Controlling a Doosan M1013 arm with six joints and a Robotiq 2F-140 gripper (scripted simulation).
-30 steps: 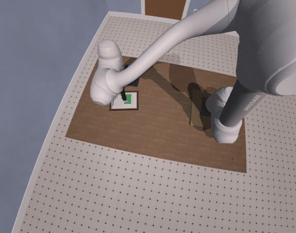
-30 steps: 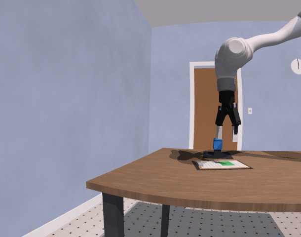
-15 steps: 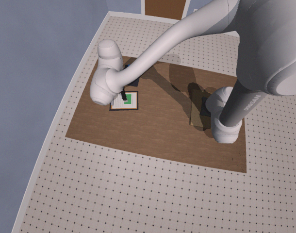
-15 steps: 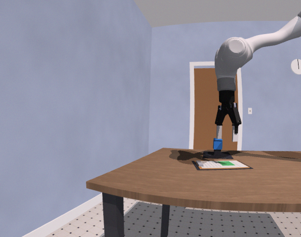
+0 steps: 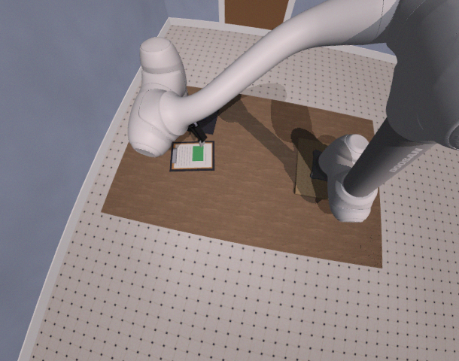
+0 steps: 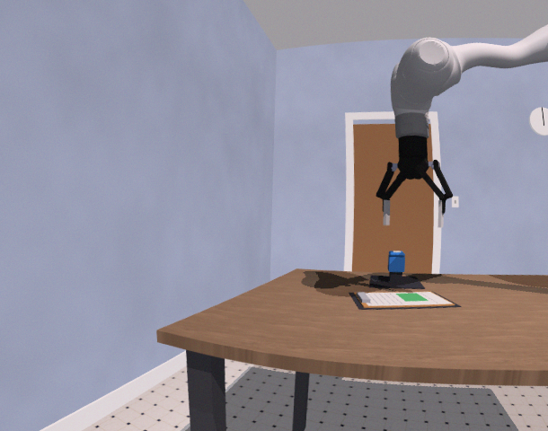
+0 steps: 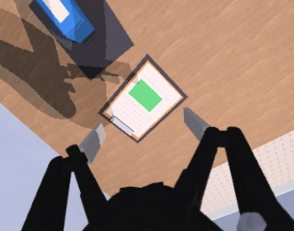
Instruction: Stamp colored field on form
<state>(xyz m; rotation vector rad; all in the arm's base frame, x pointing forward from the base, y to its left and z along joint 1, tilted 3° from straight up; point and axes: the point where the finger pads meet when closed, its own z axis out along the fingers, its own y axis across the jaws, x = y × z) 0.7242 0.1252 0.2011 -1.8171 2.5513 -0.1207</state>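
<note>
Now: the blue stamp 4 cm ahead of my hand, 25 cm to the right of it and 14 cm below it. Also, from my hand: dark mat (4 cm ahead, 25 cm to the right, 19 cm below); clipboard form (3 cm ahead, 2 cm to the left, 19 cm below).
</note>
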